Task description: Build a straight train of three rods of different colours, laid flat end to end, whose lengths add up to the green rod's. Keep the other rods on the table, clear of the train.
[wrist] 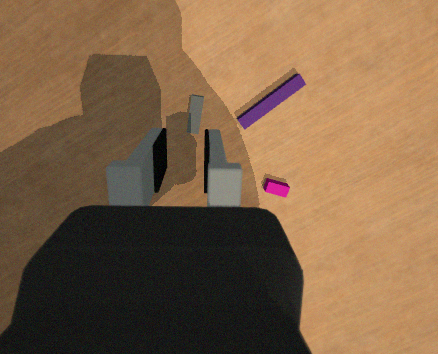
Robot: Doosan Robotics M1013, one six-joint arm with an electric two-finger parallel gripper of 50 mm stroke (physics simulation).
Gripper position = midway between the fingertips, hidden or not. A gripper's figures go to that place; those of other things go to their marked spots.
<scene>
My gripper (pixel 185 148): 0.17 m from the lens. A purple rod (pixel 296 82) is 0.27 m from the lens.
</scene>
